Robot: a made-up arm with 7 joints.
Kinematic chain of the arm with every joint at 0, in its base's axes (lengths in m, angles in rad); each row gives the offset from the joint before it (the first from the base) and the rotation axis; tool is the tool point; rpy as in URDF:
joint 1: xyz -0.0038 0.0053 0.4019 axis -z
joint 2: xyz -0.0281 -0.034 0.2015 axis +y
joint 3: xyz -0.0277 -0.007 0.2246 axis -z
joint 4: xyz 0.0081 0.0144 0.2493 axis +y
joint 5: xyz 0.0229 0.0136 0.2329 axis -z
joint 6: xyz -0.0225 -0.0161 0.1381 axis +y
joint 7: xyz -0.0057 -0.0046 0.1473 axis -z
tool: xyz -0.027 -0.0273 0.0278 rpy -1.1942 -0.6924 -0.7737
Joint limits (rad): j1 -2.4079..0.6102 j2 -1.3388..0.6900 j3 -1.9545..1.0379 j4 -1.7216..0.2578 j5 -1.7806..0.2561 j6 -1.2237..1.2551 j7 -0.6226..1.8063
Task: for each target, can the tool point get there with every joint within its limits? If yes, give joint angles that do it. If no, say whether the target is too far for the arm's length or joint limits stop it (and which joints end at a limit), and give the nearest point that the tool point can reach.
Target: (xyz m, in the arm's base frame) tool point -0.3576 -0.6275 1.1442
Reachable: yes | joints -0.3273 -0.4825 -1.2038 -1.0020 -0.3131 -0.1401 1.3726
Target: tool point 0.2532 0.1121 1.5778
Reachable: yes | joints -0.6586 0.4400 -0.0853 -0.2914 -0.3642 0.2434 -0.0261
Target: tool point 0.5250 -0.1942 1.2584
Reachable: yes | joints -0.6237 0.4227 -1.4800 -0.9778 -1.2341 -0.5178 1.2743
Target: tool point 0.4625 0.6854 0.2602
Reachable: no: joint limits stop it (at a limit: joint 2, joint 3, joint 4) | nearest point 0.3257 0.4859 0.7091 | short by 0.510 m
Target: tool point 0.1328 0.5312 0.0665
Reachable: no: joint limits stop it (at a limit: joint 1, joint 2, joint 4, joint 5) | nearest point -0.1500 0.4877 0.3117 | short by 0.377 m
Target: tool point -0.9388 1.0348 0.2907
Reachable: no: too far | nearest point -0.7102 0.6797 0.4727 | short by 0.460 m
